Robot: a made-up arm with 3 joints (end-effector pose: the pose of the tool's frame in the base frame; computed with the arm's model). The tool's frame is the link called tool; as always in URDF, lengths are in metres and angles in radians.
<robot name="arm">
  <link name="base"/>
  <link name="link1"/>
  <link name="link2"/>
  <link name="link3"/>
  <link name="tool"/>
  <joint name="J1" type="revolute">
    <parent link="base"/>
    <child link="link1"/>
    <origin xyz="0 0 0.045"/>
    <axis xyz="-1 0 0"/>
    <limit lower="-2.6" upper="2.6"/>
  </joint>
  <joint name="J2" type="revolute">
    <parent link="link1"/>
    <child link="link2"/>
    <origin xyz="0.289 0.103 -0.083"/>
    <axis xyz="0 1 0"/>
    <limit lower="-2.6" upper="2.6"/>
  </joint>
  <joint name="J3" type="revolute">
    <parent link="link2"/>
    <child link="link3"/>
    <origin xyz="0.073 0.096 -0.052"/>
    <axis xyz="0 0 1"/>
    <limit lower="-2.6" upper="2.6"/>
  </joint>
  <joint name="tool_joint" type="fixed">
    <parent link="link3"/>
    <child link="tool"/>
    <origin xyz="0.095 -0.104 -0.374"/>
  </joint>
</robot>
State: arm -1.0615 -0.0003 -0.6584
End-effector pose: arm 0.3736 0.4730 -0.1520 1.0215 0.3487 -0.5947
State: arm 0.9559 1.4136 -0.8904
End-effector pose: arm -0.1236 -0.1297 -0.1197 -1.3755 0.9019 -1.3667
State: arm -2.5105 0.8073 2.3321
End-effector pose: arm 0.0385 -0.0161 0.5984 -1.2548 2.0779 -1.1258
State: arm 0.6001 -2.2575 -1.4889
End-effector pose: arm 0.6329 0.1747 0.1307 1.1997 -1.7572 -0.1961
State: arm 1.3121 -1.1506 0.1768
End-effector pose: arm 0.7533 -0.0561 -0.0871 -1.2532 -0.8790 0.8905
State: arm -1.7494 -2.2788 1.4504
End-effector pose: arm 0.4906 -0.3811 0.2616 -0.3305 -1.4662 -0.7770
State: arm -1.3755 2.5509 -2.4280
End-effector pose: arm 0.1073 -0.2604 0.3161 -1.4283 0.9808 0.0031
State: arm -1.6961 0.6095 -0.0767
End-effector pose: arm 0.1761 0.5086 0.1978 1.6138 0.5151 0.4579
